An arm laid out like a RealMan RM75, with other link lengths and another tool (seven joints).
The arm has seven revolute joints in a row. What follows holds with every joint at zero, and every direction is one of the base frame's.
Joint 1 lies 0.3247 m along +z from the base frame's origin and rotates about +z.
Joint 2 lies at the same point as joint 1 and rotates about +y.
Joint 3 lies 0.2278 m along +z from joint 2 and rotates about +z.
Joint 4 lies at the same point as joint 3 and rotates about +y.
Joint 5 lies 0.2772 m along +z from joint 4 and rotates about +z.
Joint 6 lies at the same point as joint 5 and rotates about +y.
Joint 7 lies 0.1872 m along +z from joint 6 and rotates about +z.
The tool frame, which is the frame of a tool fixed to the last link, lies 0.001 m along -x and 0.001 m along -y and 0.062 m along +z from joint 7; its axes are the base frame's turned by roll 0, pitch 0.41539 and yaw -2.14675 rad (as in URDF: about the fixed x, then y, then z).
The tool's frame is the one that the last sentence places.
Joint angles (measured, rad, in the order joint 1, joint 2, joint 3, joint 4, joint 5, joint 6, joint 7), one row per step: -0.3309 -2.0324 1.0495 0.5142 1.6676 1.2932 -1.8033; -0.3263 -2.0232 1.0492 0.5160 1.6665 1.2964 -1.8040; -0.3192 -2.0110 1.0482 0.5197 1.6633 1.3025 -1.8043; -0.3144 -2.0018 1.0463 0.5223 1.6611 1.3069 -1.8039; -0.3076 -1.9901 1.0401 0.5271 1.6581 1.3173 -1.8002; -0.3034 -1.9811 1.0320 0.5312 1.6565 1.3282 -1.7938; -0.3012 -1.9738 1.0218 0.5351 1.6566 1.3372 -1.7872; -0.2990 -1.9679 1.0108 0.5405 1.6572 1.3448 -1.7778; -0.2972 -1.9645 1.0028 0.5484 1.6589 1.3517 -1.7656; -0.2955 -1.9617 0.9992 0.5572 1.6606 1.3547 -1.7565; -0.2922 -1.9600 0.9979 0.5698 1.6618 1.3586 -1.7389; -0.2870 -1.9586 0.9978 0.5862 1.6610 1.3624 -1.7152; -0.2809 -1.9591 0.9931 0.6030 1.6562 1.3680 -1.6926; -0.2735 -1.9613 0.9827 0.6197 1.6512 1.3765 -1.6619; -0.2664 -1.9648 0.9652 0.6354 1.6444 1.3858 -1.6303
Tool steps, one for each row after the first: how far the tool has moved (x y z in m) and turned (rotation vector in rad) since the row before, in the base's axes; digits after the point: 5 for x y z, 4 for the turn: -0.00379 -0.00025 0.00444 0.0031 0.0060 0.0024; -0.00458 -0.00032 0.00650 0.0056 0.0062 0.0022; -0.00336 0.00001 0.00511 0.0051 0.0049 0.0012; -0.00347 -0.00002 0.00761 0.0088 0.0041 -0.0027; -0.00187 0.00034 0.00656 0.0087 0.0028 -0.0068; -0.00131 0.00107 0.00612 0.0097 0.0032 -0.0072; -0.00102 0.00145 0.00600 0.0118 0.0050 -0.0098; 0.00017 0.00132 0.00460 0.0099 0.0073 -0.0153; 0.00001 0.00138 0.00359 0.0075 0.0093 -0.0130; 0.00070 0.00113 0.00338 0.0089 0.0140 -0.0227; 0.00101 0.00135 0.00401 0.0124 0.0176 -0.0291; 0.00191 0.00185 0.00489 0.0177 0.0105 -0.0266; 0.00205 0.00151 0.00558 0.0230 0.0102 -0.0312; 0.00215 0.00221 0.00699 0.0299 0.0064 -0.0288
